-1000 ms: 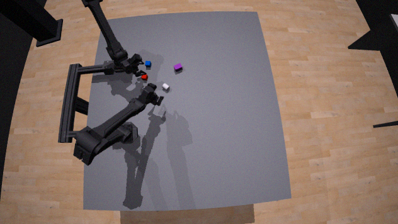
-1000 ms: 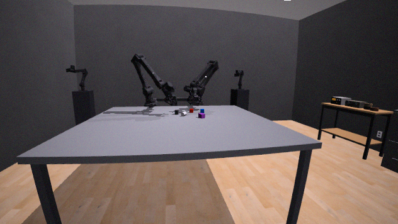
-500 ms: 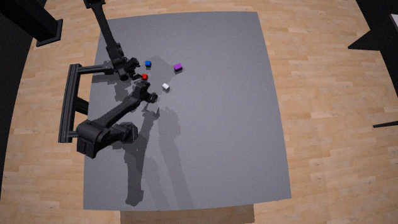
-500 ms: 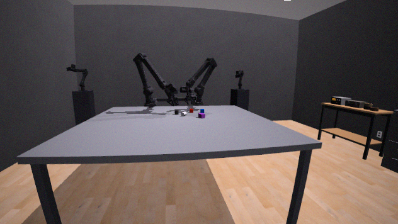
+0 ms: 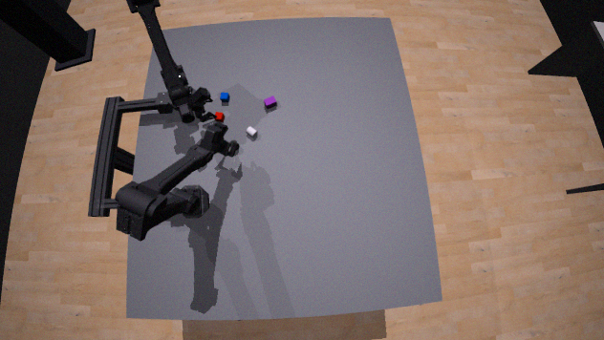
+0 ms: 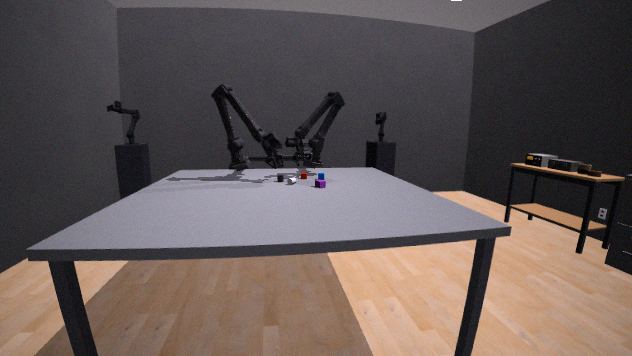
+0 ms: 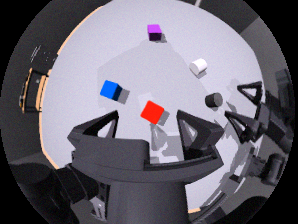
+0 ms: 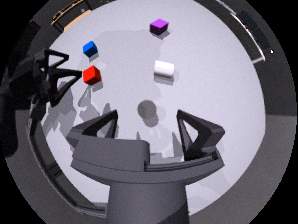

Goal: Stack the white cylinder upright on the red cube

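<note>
My left hand is 170 mm short of the white cylinder, 130 mm to the left of it and 80 mm above it. The rest, counted from my left hand: dark cylinder: 190 mm to the right, 80 mm below, 70 mm ahead; blue cube: 100 mm to the left, 80 mm below, 50 mm ahead; red cube: 80 mm below, 10 mm to the right, 10 mm ahead.
</note>
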